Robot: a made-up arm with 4 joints. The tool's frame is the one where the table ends. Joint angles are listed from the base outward.
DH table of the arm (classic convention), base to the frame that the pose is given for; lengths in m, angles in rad. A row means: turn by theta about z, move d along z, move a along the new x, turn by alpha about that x. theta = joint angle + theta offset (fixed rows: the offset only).
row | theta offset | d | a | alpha
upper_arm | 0 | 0.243 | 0.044 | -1.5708
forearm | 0 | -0.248 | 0.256 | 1.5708
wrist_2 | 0 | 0.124 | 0.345 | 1.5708
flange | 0 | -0.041 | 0.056 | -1.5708
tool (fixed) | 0 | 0.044 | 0 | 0
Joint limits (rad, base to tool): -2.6..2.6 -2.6..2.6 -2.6..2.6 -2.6..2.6
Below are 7 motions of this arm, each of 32 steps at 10 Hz.
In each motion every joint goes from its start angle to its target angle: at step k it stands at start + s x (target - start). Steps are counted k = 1, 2, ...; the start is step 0. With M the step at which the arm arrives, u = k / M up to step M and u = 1 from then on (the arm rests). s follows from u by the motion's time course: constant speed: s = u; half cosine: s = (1 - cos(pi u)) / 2; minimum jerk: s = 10 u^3 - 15 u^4 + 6 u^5.
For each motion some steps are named. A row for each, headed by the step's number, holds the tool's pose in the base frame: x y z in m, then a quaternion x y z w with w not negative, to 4 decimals.
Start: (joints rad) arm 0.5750 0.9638 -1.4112 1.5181
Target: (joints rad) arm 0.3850 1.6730 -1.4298 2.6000
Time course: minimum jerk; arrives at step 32
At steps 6, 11, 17, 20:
6: 0.6110 -0.2502 0.0513 -0.5377 -0.3800 0.0279 0.7521
11: 0.5663 -0.2808 0.0088 -0.5594 -0.3996 0.1097 0.7179
17: 0.4657 -0.3437 -0.0563 -0.5599 -0.4236 0.2709 0.6585
20: 0.4087 -0.3763 -0.0795 -0.5400 -0.4306 0.3507 0.6324

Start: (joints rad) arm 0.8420 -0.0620 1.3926 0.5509
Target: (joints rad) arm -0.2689 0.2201 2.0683 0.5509
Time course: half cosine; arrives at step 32
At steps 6, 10, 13, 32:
6: 0.1330 0.2926 0.4436 0.2359 -0.1409 0.8588 0.4324
10: 0.1544 0.2527 0.4337 0.2386 -0.1305 0.8436 0.4630
13: 0.1682 0.2122 0.4263 0.2448 -0.1224 0.8269 0.4913
32: 0.1388 0.0212 0.4197 0.3090 -0.1267 0.7216 0.6065

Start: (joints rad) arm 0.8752 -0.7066 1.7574 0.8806
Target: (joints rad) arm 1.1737 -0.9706 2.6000 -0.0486
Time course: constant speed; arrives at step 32
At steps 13, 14, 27, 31, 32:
13: -0.0835 -0.0311 0.3968 -0.0276 0.3317 -0.9408 0.0637
14: -0.0831 -0.0399 0.3888 -0.0089 0.3301 -0.9409 0.0751
27: -0.0315 -0.1427 0.2829 0.2361 0.3410 -0.8835 0.2178
31: 0.0006 -0.1667 0.2524 0.3081 0.3551 -0.8444 0.2570
32: 0.0096 -0.1719 0.2451 0.3255 0.3594 -0.8331 0.2663

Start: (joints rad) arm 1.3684 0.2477 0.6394 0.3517
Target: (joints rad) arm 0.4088 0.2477 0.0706 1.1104
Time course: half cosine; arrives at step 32
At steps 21, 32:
21: 0.5998 0.2998 0.2893 0.1621 -0.2859 0.3929 0.8588
32: 0.6754 0.0923 0.2879 0.1065 -0.4046 0.2112 0.8834

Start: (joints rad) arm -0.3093 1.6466 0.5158 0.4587
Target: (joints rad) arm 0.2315 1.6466 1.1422 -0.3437
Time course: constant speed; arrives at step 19
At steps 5, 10, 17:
5: 0.1857 -0.0026 -0.3013 0.3206 0.5822 0.1341 0.7350
10: 0.1783 0.0737 -0.2587 0.3140 0.6536 0.2656 0.6353
17: 0.1388 0.1592 -0.1820 0.2654 0.7258 0.4359 0.4612

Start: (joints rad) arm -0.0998 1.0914 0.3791 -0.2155
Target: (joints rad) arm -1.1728 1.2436 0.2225 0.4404
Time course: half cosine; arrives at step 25
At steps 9, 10, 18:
9: 0.3894 -0.2525 -0.2511 0.1953 0.5124 -0.0284 0.8358
10: 0.3689 -0.2788 -0.2538 0.2093 0.4944 -0.0623 0.8414
18: 0.1469 -0.4203 -0.2728 0.2784 0.3379 -0.3409 0.8319

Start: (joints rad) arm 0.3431 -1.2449 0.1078 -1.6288
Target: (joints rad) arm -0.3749 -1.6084 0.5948 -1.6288
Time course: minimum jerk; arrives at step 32
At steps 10, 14, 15, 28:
10: 0.1669 -0.0997 0.8651 -0.1134 0.1465 0.1147 0.9760
14: 0.0995 -0.0902 0.8577 -0.1506 0.1155 0.0425 0.9809
15: 0.0818 -0.0847 0.8542 -0.1619 0.1079 0.0214 0.9807
28: -0.0367 0.0137 0.7951 -0.2820 0.0646 -0.1857 0.9391

